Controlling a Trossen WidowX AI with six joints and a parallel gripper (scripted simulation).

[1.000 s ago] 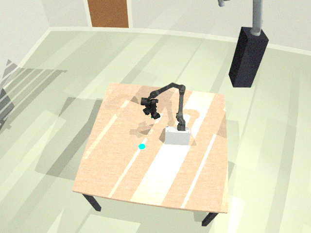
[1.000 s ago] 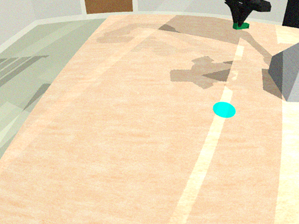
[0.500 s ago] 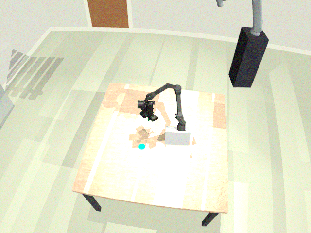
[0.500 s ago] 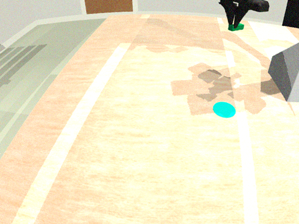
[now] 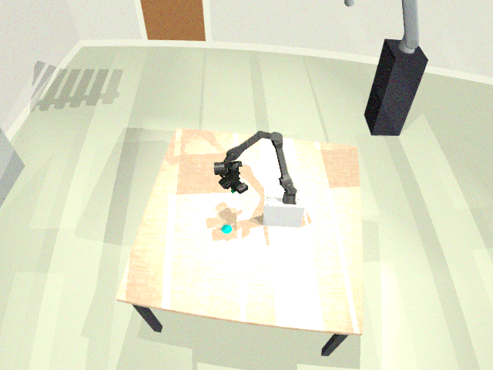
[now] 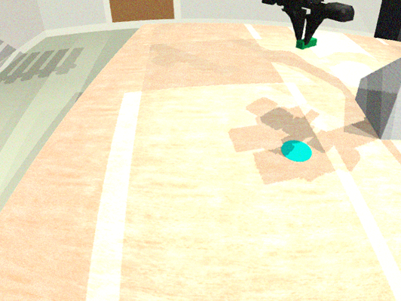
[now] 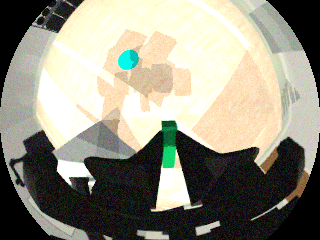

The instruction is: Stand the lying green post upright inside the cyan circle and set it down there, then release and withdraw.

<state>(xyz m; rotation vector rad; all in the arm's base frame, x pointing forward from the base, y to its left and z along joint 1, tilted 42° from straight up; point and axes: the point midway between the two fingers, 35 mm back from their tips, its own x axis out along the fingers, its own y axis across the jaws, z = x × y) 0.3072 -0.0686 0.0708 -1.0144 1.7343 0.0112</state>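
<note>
The cyan circle lies 16 cm to the left of my gripper tip, 15 cm below it and 5 cm ahead of it. Also, from my gripper tip: green post (2 cm behind, 1 cm to the right).
</note>
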